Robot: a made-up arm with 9 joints. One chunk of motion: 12 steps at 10 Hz.
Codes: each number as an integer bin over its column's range. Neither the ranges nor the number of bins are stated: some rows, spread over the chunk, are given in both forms.
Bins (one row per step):
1: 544 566 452 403 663 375 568 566 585
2: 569 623 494 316 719 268 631 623 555
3: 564 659 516 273 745 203 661 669 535
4: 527 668 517 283 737 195 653 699 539
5: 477 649 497 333 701 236 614 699 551
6: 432 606 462 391 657 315 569 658 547
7: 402 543 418 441 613 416 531 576 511
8: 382 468 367 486 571 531 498 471 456
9: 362 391 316 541 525 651 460 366 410
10: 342 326 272 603 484 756 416 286 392
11: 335 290 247 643 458 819 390 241 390
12: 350 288 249 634 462 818 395 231 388
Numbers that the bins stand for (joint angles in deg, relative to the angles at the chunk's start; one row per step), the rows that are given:
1: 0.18 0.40 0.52 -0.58 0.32 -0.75 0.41 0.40 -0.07
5: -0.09 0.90 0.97 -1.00 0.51 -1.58 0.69 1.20 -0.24
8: -0.47 -0.19 -0.33 -0.08 -0.14 0.19 -0.01 -0.17 -0.72
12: -0.60 -1.27 -1.51 0.81 -0.69 1.91 -0.63 -1.61 -1.06
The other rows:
2: 0.28 0.74 0.94 -1.10 0.60 -1.39 0.79 0.74 -0.22
3: 0.26 0.96 1.17 -1.36 0.73 -1.78 0.97 1.02 -0.32
4: 0.11 1.01 1.18 -1.30 0.69 -1.83 0.92 1.20 -0.30
6: -0.27 0.64 0.62 -0.65 0.29 -1.11 0.42 0.95 -0.26
7: -0.39 0.26 0.18 -0.35 0.07 -0.50 0.19 0.46 -0.44
9: -0.55 -0.65 -0.84 0.25 -0.37 0.91 -0.24 -0.80 -0.95
10: -0.63 -1.04 -1.28 0.62 -0.58 1.54 -0.50 -1.28 -1.04
11: -0.66 -1.26 -1.53 0.86 -0.71 1.92 -0.66 -1.55 -1.05

